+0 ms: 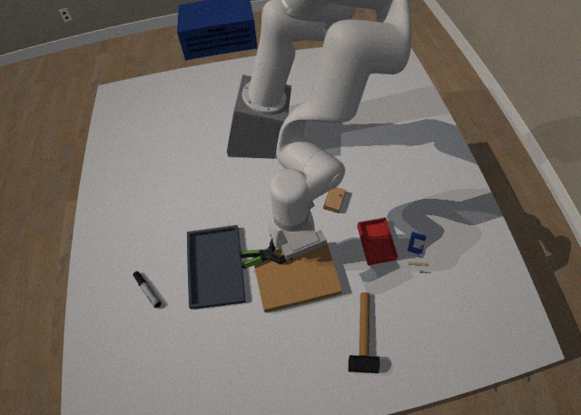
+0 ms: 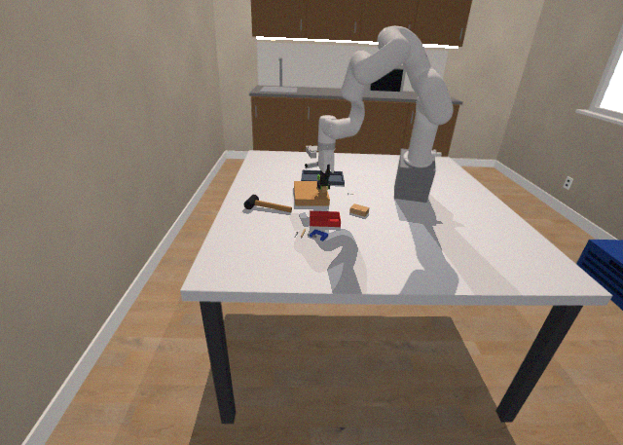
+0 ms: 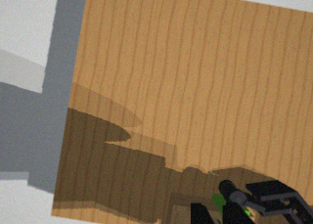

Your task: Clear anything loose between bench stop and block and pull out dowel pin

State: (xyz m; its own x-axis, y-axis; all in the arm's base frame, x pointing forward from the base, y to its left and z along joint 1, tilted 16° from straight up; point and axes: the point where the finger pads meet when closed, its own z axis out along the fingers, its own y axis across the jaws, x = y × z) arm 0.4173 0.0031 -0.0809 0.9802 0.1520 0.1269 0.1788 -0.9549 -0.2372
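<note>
Now: hand 2 cm above the dowel pin. The rest, counted from my hand: red box: 2 cm ahead, 23 cm to the left, 7 cm below; grey tray: 2 cm behind, 21 cm to the right, 7 cm below; small wooden block: 4 cm below.
</note>
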